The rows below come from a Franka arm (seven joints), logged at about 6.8 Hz.
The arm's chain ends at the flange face. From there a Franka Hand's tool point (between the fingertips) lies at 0.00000 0.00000 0.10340 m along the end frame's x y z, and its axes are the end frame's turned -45 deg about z.
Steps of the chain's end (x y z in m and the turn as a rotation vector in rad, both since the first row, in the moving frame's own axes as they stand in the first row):
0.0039, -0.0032, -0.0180, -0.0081, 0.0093, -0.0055
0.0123, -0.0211, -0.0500, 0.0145, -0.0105, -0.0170
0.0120, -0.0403, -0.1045, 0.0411, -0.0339, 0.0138
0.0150, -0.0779, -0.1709, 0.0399, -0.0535, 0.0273
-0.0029, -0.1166, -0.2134, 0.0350, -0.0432, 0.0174
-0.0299, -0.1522, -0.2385, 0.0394, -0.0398, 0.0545
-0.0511, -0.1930, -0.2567, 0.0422, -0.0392, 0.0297
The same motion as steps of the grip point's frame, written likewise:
0.0051, 0.0018, -0.0180, -0.0123, 0.0008, -0.0055
0.0239, -0.0081, -0.0500, 0.0177, 0.0028, -0.0170
0.0375, -0.0255, -0.1046, 0.0530, 0.0051, 0.0138
0.0648, -0.0513, -0.1711, 0.0660, -0.0096, 0.0273
0.0798, -0.0902, -0.2136, 0.0553, -0.0058, 0.0174
0.0866, -0.1345, -0.2387, 0.0560, -0.0003, 0.0545
0.1006, -0.1785, -0.2569, 0.0576, 0.0021, 0.0297

